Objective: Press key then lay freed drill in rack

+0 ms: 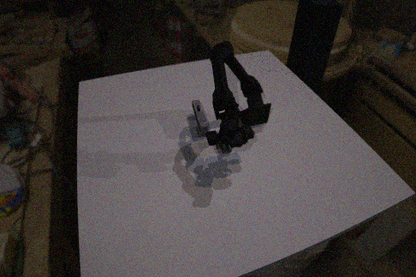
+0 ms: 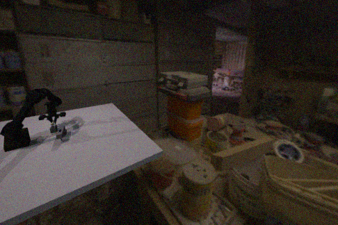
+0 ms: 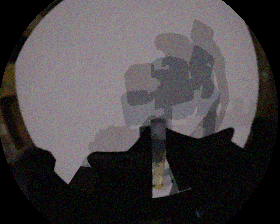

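Right now the slotted rack is 5 cm to the right of my gripper tip and 2 cm below it. From my gripper tip the other things lie so: thin dark drill (25 cm to the right, 7 cm ahead, 1 cm above).
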